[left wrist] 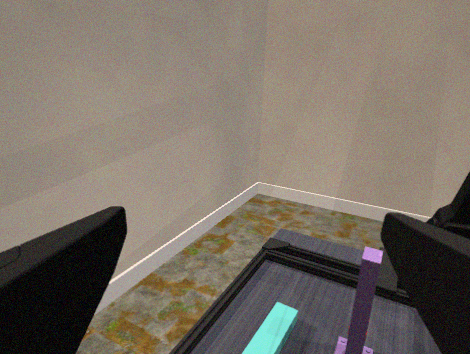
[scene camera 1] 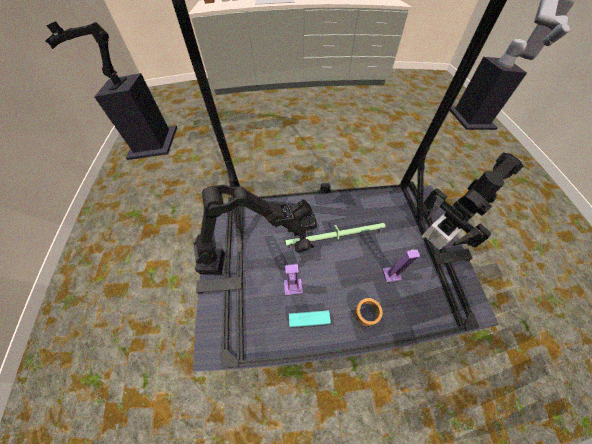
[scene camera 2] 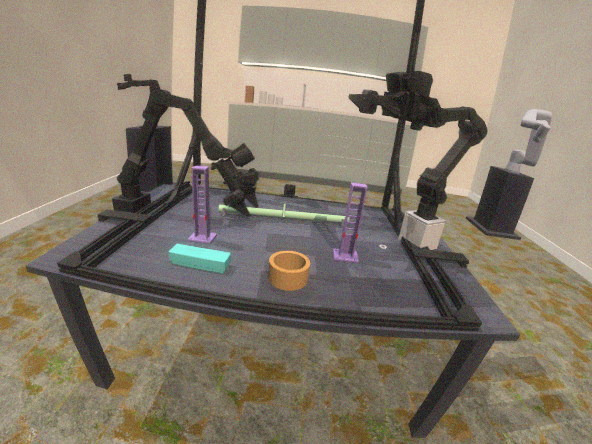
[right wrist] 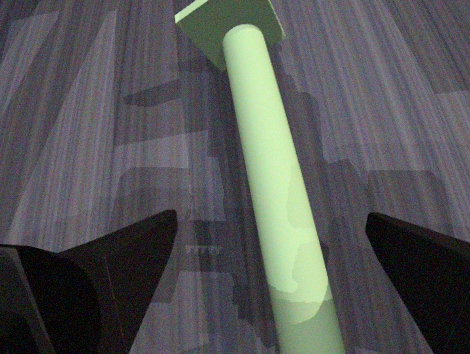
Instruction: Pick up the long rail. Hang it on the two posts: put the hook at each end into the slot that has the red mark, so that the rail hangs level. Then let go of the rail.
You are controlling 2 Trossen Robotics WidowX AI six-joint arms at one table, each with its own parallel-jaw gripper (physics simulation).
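Frame: origin at the left arm's base, x left, y back, z up, level; metres.
Where they show: left gripper, between the fingertips: (left wrist: 255, 221) (scene camera 1: 440, 232) (scene camera 2: 360, 96); right gripper, between the fingertips: (scene camera 1: 313, 237) (scene camera 2: 253, 211) (right wrist: 271, 220); left arm's base, origin of its link: (scene camera 1: 446, 227) (scene camera 2: 425, 215); right arm's base, origin of its link: (scene camera 1: 208, 258) (scene camera 2: 131, 195).
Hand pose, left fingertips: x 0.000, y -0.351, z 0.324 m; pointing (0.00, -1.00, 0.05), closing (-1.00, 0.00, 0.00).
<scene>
Each offset is from my left fingertips to the top centre of the thing. "pt": to the spot under its first point.
The long light-green rail @(dx -0.297, dy -0.027, dz -0.369 m) (scene camera 1: 360, 230) (scene camera 2: 300, 215) (right wrist: 270, 150) lies on the table behind the two purple posts. A square plate @(pt dx -0.317, dy -0.021, dz -0.403 m) (right wrist: 205, 40) sits at its middle; its hooks are hard to make out. The left-hand post @(dx -0.219, dy -0.323, dz -0.216 m) (scene camera 1: 293, 287) (scene camera 2: 201, 230) (left wrist: 364, 300) and right-hand post (scene camera 1: 393, 275) (scene camera 2: 346, 256) stand upright, with red marks low down in scene camera 2. My right gripper (scene camera 1: 304, 237) (scene camera 2: 251, 209) (right wrist: 271, 220) is open, low over the rail's left part, one finger on each side. My left gripper (scene camera 1: 443, 230) (scene camera 2: 361, 103) (left wrist: 255, 221) is open and empty, raised at the right.
A turquoise block @(dx -0.077, dy -0.349, dz -0.396 m) (scene camera 1: 309, 318) (scene camera 2: 199, 258) (left wrist: 272, 330) lies in front of the left-hand post. An orange ring-shaped cup @(dx +0.038, dy -0.155, dz -0.380 m) (scene camera 1: 369, 323) (scene camera 2: 289, 278) stands front right of centre. Black frame bars run along the table edges, with tall uprights @(pt dx -0.717, dy -0.290, dz +0.123 m) (scene camera 1: 207, 100) (scene camera 2: 199, 75) at the back.
</scene>
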